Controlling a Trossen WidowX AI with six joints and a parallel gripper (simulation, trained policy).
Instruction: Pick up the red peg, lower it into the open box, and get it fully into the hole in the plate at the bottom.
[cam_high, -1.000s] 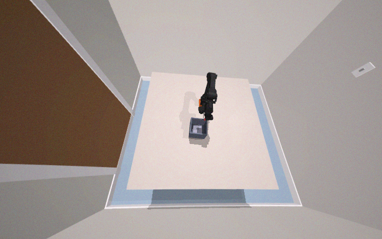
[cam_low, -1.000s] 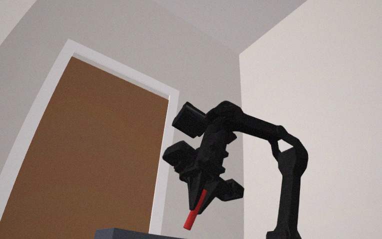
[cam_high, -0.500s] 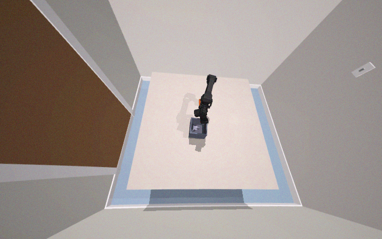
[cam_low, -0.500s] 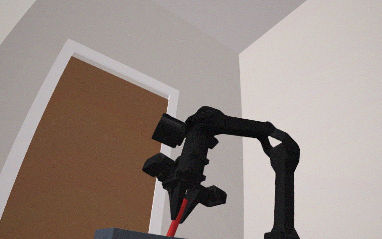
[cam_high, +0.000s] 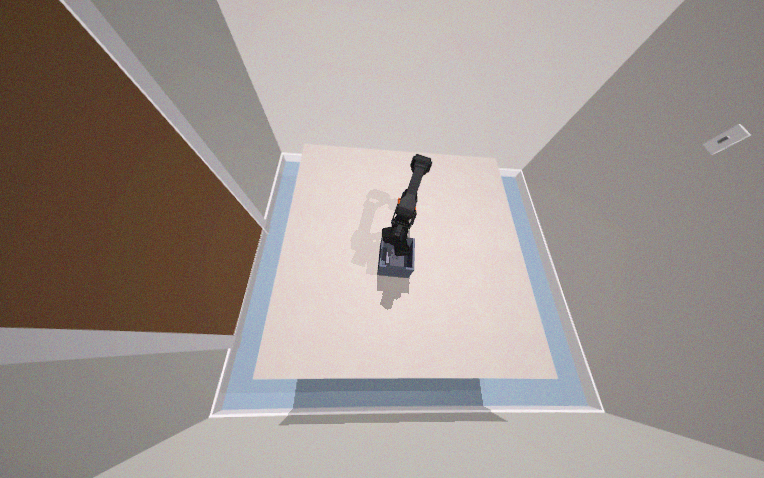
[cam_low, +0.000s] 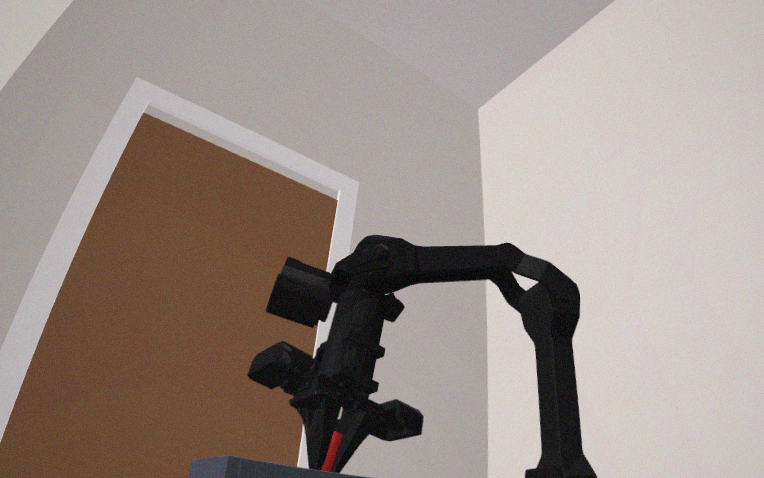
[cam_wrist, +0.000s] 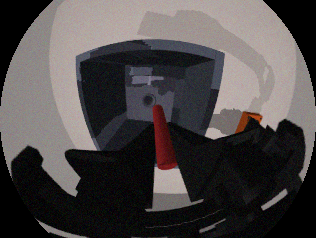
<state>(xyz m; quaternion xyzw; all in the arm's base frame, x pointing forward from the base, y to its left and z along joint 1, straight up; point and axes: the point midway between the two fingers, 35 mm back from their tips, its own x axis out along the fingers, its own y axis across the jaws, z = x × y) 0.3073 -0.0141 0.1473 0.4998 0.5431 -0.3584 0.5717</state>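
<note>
Right now the pale plate is 3 cm ahead of my gripper tip and 9 cm below it. The rest, counted from my gripper tip: red peg: 1 cm above.
</note>
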